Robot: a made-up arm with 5 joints.
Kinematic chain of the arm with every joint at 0, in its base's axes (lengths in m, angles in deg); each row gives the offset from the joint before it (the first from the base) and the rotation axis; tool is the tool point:
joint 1: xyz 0 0 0.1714 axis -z
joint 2: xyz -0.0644 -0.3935 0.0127 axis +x
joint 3: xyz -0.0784 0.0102 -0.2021 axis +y
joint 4: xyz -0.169 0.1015 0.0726 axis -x
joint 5: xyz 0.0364 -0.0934 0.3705 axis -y
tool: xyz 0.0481 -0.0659 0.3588
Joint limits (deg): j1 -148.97..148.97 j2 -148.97..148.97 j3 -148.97..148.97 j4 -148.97..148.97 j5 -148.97..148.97
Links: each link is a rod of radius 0.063 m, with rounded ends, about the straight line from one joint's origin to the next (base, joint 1, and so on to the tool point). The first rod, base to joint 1, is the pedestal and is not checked.
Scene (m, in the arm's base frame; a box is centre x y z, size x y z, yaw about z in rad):
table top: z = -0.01
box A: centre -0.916 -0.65 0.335 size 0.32 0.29 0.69 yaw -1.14
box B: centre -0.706 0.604 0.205 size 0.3 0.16 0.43 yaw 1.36
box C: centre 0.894 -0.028 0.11 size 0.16 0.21 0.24 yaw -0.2
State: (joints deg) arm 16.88 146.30 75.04 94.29 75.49
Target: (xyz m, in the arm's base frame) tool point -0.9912 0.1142 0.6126
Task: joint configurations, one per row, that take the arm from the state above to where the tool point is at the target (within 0.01 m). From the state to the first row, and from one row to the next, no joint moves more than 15 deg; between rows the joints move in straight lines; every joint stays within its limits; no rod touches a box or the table.
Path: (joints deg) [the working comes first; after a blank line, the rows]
Joints at the target: 67.41 127.39 52.49 123.21 73.96
Straight joint move there: touches box A.

1: 14.45 132.52 84.38 102.22 63.67
2: 12.02 118.74 93.71 110.16 51.84
3: 9.59 104.95 103.05 118.09 40.02
4: 7.16 91.17 112.39 126.03 28.20
5: 4.73 77.39 121.72 133.96 16.37
6: 17.55 86.95 111.10 126.27 24.28
7: 30.36 96.52 100.49 118.58 32.18
8: 43.17 106.08 89.87 110.89 40.08
9: 55.98 115.64 79.25 103.19 47.98
10: 68.79 125.21 68.63 95.50 55.89
11: 68.10 126.30 60.56 109.36 64.92
12: 67.41 127.39 52.49 123.21 73.96

